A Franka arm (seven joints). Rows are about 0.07 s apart.
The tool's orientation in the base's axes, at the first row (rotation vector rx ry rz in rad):
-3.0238 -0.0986 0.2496
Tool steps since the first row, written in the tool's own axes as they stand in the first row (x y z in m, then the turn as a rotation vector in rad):
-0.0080 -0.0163 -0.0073 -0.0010 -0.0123 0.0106
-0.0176 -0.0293 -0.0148 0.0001 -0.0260 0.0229
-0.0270 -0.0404 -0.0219 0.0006 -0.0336 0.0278
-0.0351 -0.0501 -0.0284 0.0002 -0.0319 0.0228
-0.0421 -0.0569 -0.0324 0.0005 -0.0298 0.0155
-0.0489 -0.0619 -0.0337 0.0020 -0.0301 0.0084
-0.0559 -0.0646 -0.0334 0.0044 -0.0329 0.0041
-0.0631 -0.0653 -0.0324 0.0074 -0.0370 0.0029
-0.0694 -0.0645 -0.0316 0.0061 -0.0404 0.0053
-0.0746 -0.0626 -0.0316 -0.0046 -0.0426 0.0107
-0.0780 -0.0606 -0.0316 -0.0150 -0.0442 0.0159
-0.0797 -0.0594 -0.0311 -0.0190 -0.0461 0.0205
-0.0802 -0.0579 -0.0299 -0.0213 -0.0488 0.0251
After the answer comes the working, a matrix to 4 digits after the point.
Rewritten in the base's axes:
-0.0076 0.0149 0.0102 -0.0034 0.0132 -0.0089
-0.0165 0.0263 0.0206 -0.0052 0.0281 -0.0196
-0.0252 0.0359 0.0303 -0.0059 0.0362 -0.0236
-0.0326 0.0443 0.0390 -0.0054 0.0339 -0.0189
-0.0392 0.0501 0.0448 -0.0038 0.0312 -0.0120
-0.0460 0.0545 0.0477 -0.0011 0.0309 -0.0052
-0.0531 0.0567 0.0488 0.0018 0.0334 -0.0011
-0.0604 0.0569 0.0491 0.0047 0.0375 0.0001
-0.0666 0.0558 0.0492 0.0029 0.0411 -0.0017
-0.0717 0.0535 0.0499 -0.0087 0.0430 -0.0050
-0.0749 0.0513 0.0502 -0.0199 0.0444 -0.0083
-0.0766 0.0500 0.0498 -0.0247 0.0464 -0.0120
-0.0772 0.0486 0.0486 -0.0279 0.0494 -0.0158

The tool's axes in the first row as the columns of a matrix, in the base's axes (rounded; the answer above uses it unrounded):
0.9844 0.0558 -0.1668
0.0732 -0.9923 0.1000
-0.1599 -0.1106 -0.9809

